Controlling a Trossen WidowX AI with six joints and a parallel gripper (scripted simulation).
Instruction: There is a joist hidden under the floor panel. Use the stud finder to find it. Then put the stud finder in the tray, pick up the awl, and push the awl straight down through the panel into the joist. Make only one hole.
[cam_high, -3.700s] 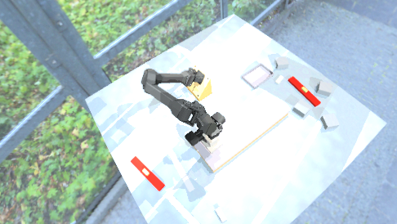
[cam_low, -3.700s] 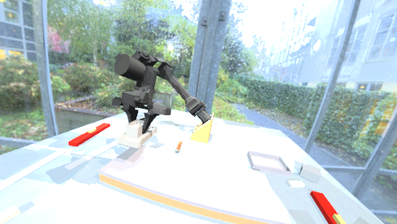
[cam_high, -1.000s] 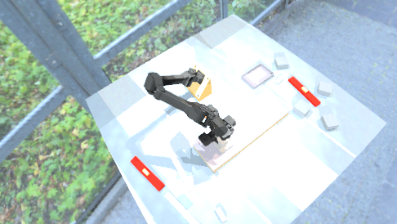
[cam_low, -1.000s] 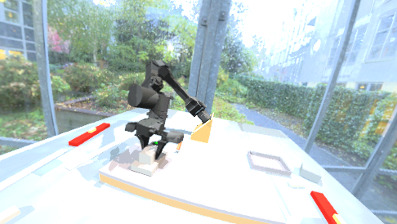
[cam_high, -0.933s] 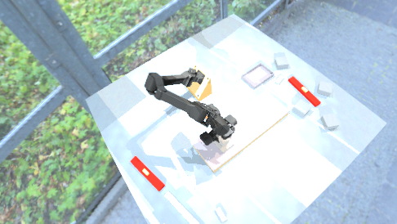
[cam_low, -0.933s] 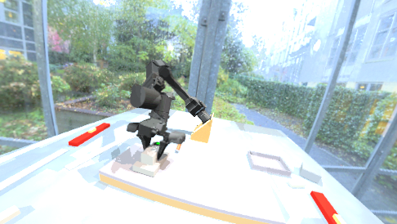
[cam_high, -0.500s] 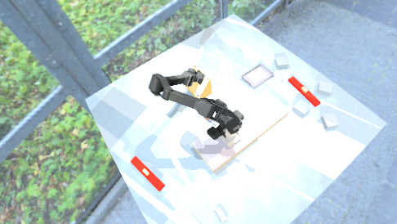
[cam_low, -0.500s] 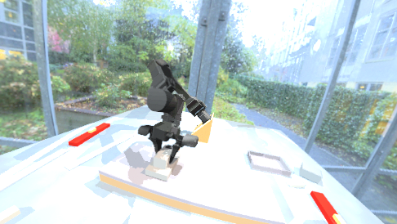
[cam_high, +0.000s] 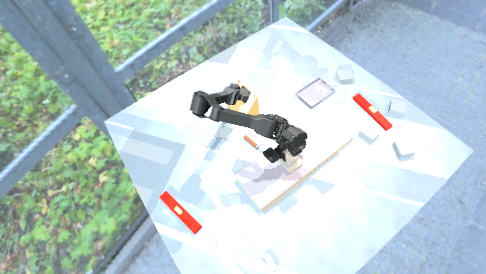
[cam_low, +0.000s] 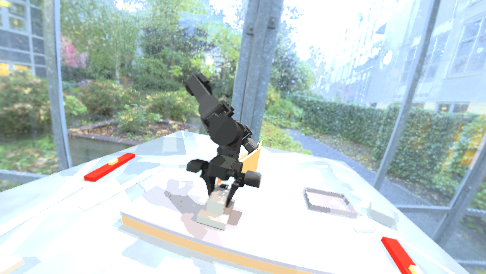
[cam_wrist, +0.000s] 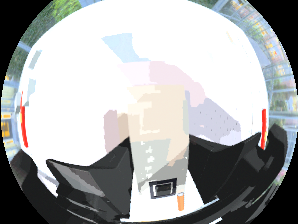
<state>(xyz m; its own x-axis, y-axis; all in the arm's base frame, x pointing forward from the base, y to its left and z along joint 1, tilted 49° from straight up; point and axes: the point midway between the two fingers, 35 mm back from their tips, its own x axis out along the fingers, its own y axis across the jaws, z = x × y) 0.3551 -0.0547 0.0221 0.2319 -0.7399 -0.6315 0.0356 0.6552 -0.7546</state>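
Right now the light is 4 cm behind my gripper tip and 3 cm above it. From my gripper tip the other things lie so: tray 37 cm to the left, 20 cm behind, 5 cm below; awl 16 cm behind, 6 cm below, 5 cm to the right; stud finder 2 cm behind, 2 cm above.
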